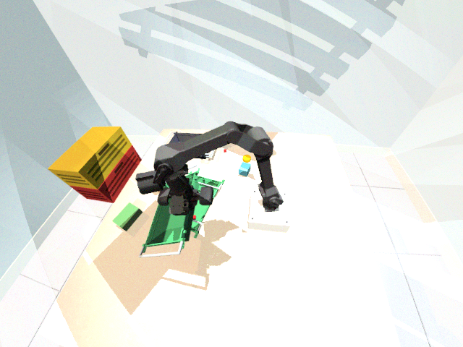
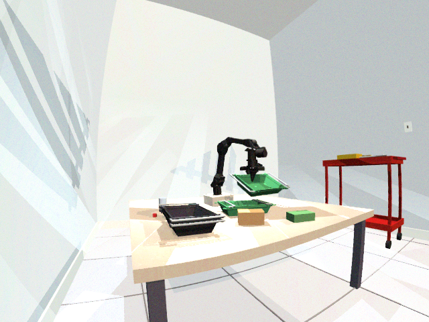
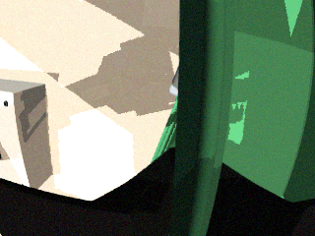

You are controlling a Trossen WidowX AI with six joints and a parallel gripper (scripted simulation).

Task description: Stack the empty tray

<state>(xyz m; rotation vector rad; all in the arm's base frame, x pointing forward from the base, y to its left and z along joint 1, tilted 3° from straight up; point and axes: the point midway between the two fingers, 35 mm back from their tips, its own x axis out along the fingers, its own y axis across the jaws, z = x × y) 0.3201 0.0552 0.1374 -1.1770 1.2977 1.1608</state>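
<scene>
The green tray lies 80 mm ahead of my gripper tip, 10 mm to the right of it and 10 mm below it. From my gripper tip the other things lie so: tan box: 270 mm to the right, 240 mm ahead, 150 mm below; then green box: 390 mm ahead, 160 mm below, 60 mm to the right; then cyan block: 320 mm to the right, 230 mm behind, 160 mm below.
</scene>
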